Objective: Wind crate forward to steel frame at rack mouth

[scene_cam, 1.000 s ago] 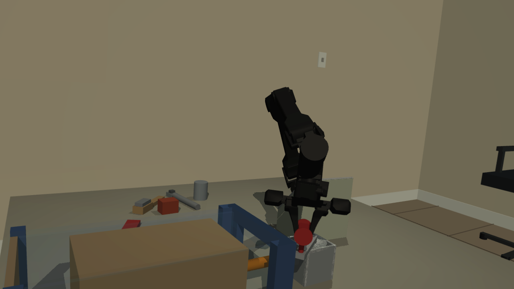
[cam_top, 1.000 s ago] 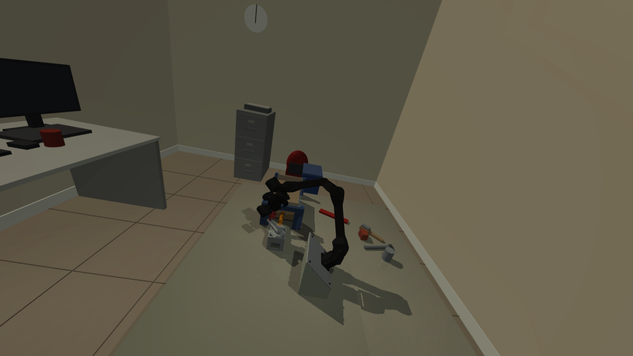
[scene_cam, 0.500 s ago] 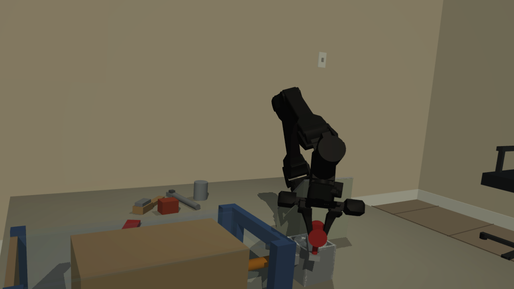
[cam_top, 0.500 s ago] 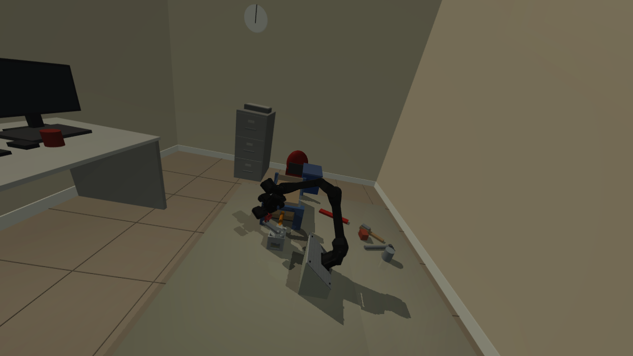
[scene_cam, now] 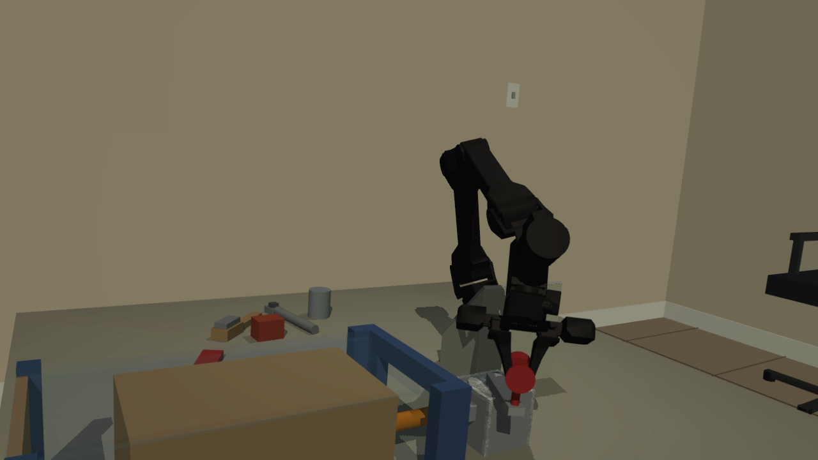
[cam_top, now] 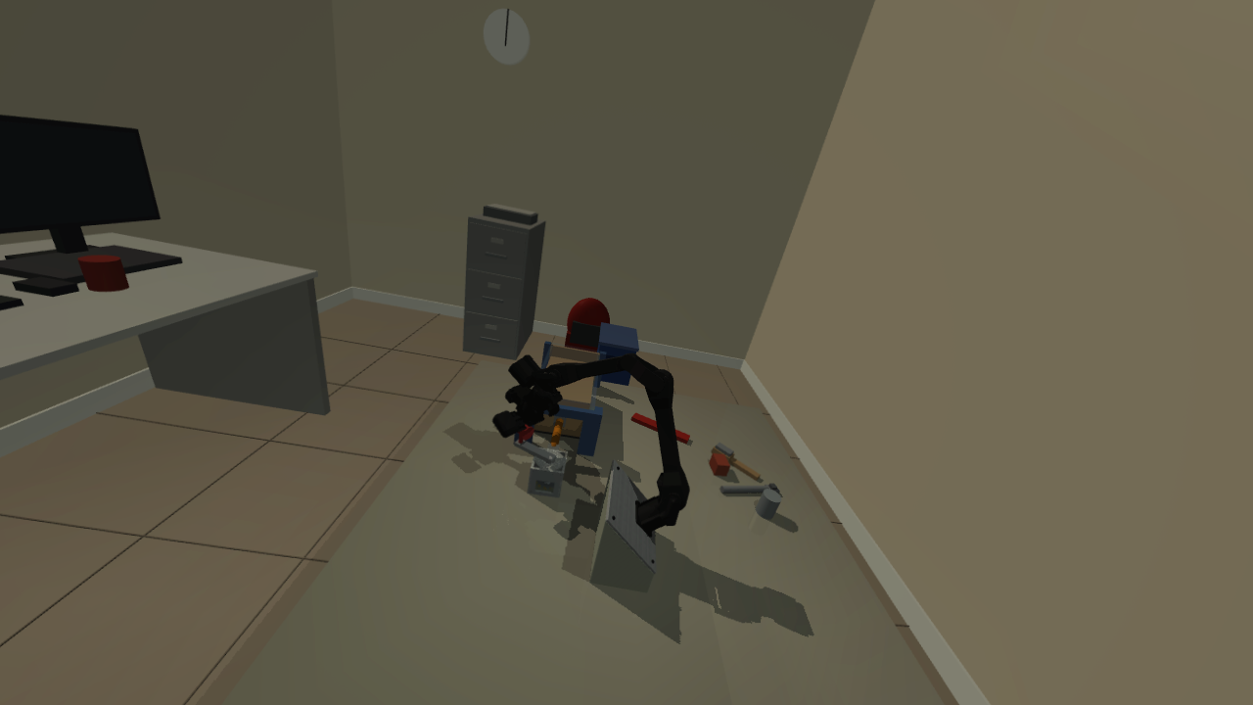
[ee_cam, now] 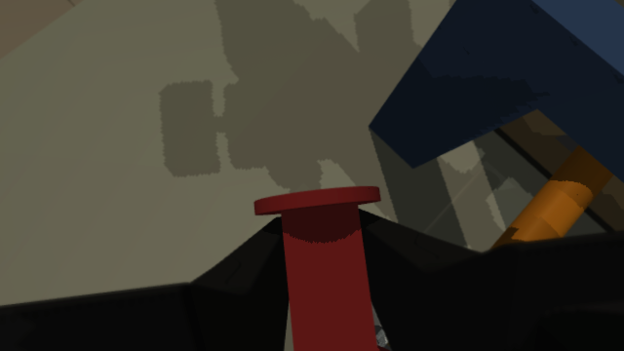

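Right now the winch handle is 2 cm behind my gripper tip, 5 cm to the right of it and 3 cm below it. The rest, counted from my gripper tip: clear-panelled cubby (36 cm ahead, 10 cm to the right, 2 cm below); then grey winch (6 cm behind, 12 cm to the right, 10 cm below); then red knob (1 cm behind, 2 cm to the right).
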